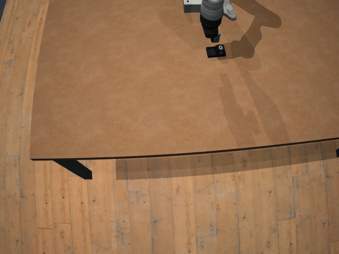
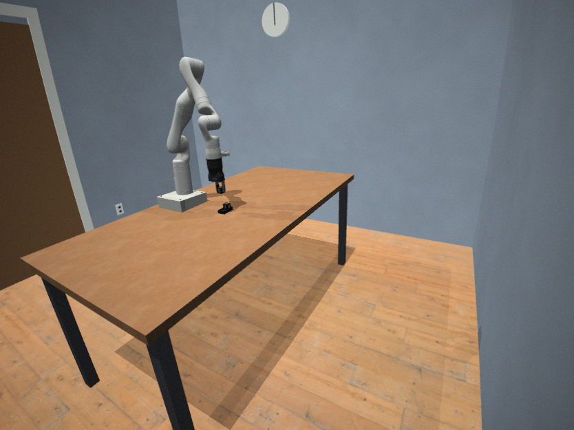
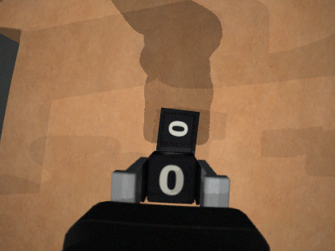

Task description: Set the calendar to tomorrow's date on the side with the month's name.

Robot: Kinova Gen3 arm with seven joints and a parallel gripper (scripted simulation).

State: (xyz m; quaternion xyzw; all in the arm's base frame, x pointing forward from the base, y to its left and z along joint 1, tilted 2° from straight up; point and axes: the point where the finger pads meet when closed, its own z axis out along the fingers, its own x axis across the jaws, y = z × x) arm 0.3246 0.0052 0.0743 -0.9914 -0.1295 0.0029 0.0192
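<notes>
The black tray lies 13 cm below my hand and 1 cm to the left of it.
</notes>
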